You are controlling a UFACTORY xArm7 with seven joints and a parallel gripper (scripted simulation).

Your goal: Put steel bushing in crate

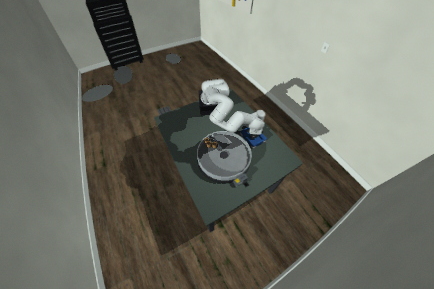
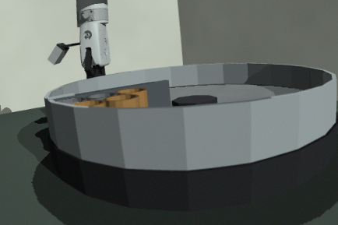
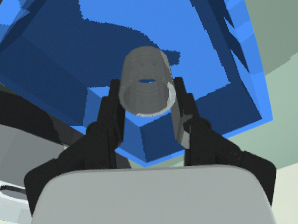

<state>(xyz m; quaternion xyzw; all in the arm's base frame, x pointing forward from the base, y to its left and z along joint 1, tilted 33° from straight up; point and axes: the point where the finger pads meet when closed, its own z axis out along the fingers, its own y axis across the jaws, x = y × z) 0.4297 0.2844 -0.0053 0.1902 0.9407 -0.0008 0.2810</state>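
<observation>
Right now the blue crate is 30 mm below my hand and 10 mm behind it. Round my hand: grey turning table: 320 mm to the right, 90 mm ahead.
</observation>
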